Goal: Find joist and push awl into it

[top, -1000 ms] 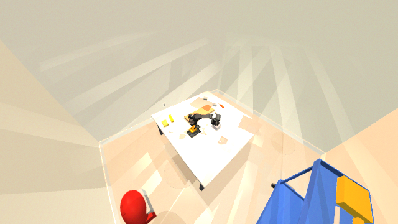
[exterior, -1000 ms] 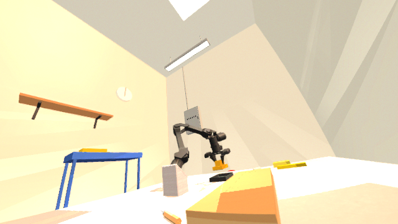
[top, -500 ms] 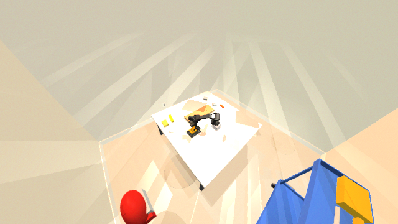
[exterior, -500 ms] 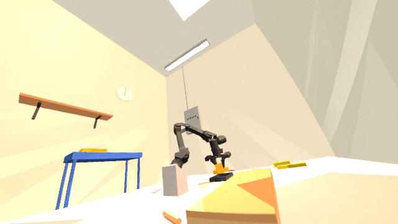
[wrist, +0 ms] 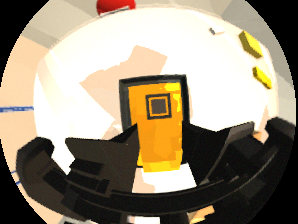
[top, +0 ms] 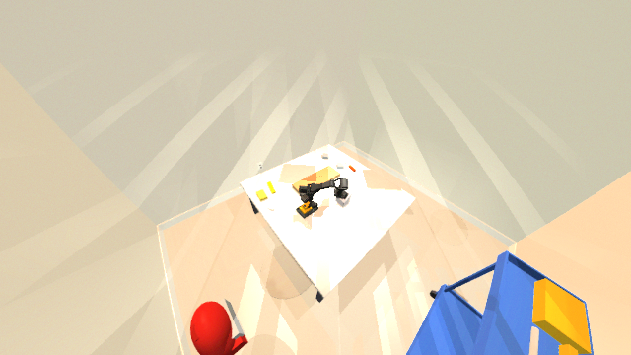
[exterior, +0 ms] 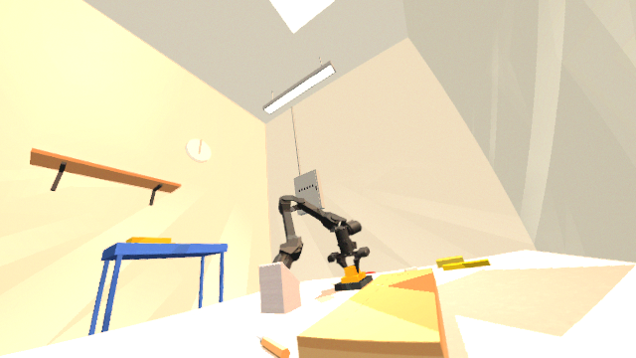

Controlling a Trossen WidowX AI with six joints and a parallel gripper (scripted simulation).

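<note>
The orange stud finder is 20 mm above my gripper tip and 10 mm to the left of it. From my gripper tip the other things lie so: awl: 540 mm to the right, 40 mm below, 20 mm ahead; then dark tray: 30 mm below, 10 mm to the right.
</note>
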